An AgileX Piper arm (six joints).
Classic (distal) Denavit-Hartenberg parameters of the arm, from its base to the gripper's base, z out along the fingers. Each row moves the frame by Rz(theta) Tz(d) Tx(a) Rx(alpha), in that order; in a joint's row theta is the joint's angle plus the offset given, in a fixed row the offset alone. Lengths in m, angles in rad.
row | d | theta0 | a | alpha
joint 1 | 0.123 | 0 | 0 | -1.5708
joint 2 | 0 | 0.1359 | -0.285 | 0
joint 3 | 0 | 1.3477 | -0.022 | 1.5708
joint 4 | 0.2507 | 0 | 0 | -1.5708
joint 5 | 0 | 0 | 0 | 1.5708
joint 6 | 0.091 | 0 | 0 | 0
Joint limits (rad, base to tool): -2.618..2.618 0..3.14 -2.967..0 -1.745..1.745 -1.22..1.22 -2.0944..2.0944
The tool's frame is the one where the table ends.
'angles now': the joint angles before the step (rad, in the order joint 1, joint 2, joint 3, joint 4, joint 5, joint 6). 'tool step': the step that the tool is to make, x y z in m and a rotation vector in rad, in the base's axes. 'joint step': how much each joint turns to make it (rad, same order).
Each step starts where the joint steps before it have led.
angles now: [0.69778 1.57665 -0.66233 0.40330 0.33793 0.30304]
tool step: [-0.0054 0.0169 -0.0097 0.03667 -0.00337 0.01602]
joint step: [0.05921 0.04843 -0.00016 0.13072 -0.07142 -0.08546]
